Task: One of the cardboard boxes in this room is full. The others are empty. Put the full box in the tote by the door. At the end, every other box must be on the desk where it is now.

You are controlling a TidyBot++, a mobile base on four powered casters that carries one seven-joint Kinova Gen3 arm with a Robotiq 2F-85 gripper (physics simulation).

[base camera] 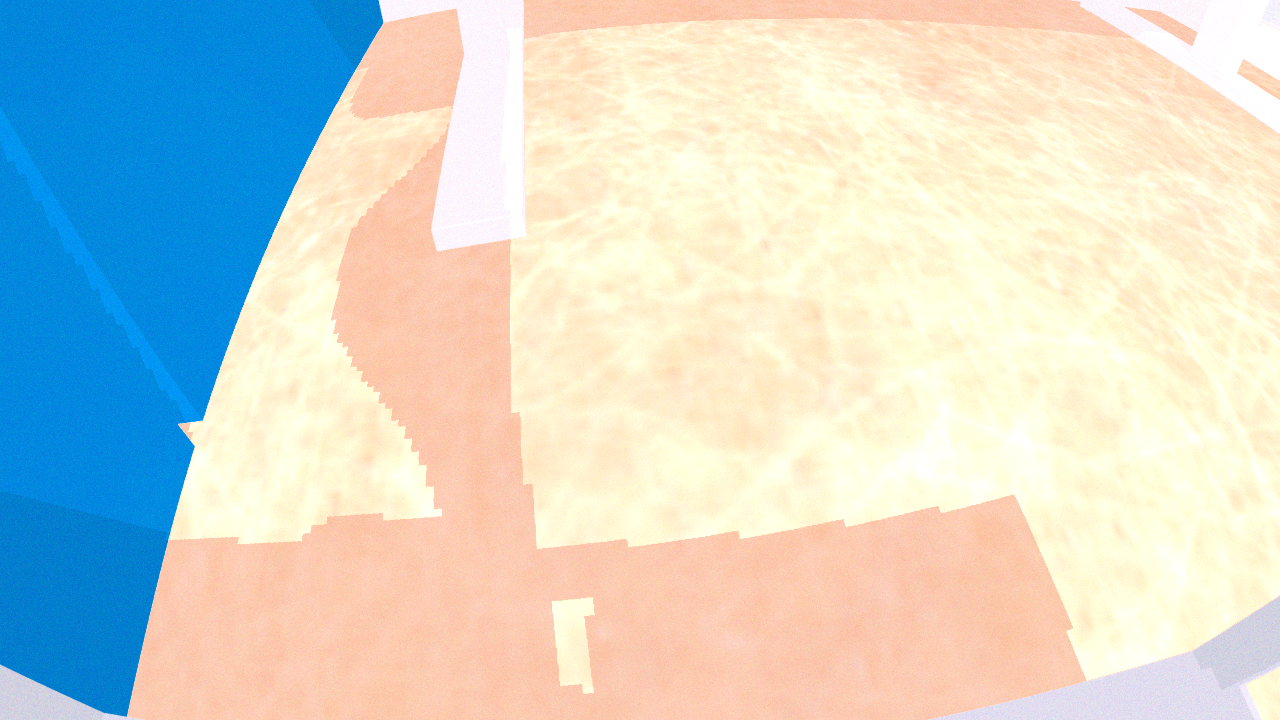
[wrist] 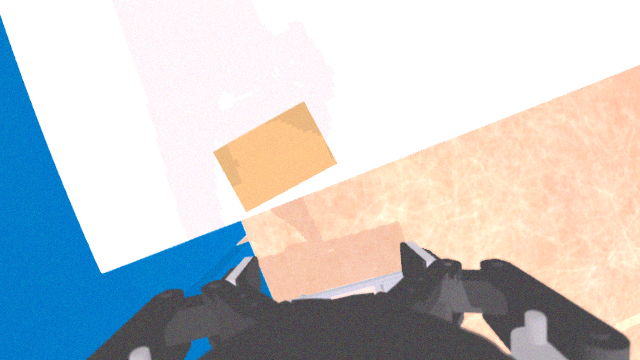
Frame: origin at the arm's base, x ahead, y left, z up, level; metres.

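Where they show: gripper, between the fingertips: (wrist: 330, 265).
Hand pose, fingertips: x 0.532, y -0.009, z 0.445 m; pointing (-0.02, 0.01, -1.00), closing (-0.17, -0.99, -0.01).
Note:
Each offset is from my fingertips to the centre of the thing. "*": to the spot under its first point. Level surfaces: height alone.
A small orange-tan cardboard box {dx +0.076, dy +0.027, dz -0.097 m} (wrist: 275, 156) sits on the white desk {dz -0.122 m} (wrist: 450, 60), close to its near edge, in the middle of the wrist view. Its top looks closed and flat; what is inside is hidden. My gripper (wrist: 330, 265) is open and empty. In the wrist view its fingers are below the box and past the desk edge, apart from the box. The other boxes and the tote do not show in either view.
A large blue surface (base camera: 179, 223) (wrist: 40, 200) stands along the left side. A white leg-like post (base camera: 483, 134) reaches the floor {dz -0.842 m} (base camera: 805, 313) (wrist: 500, 190) at the upper left of the base view. White frame parts {* dx +0.486, dy -1.056, dz -0.794 m} (base camera: 1226, 62) show at the upper right.

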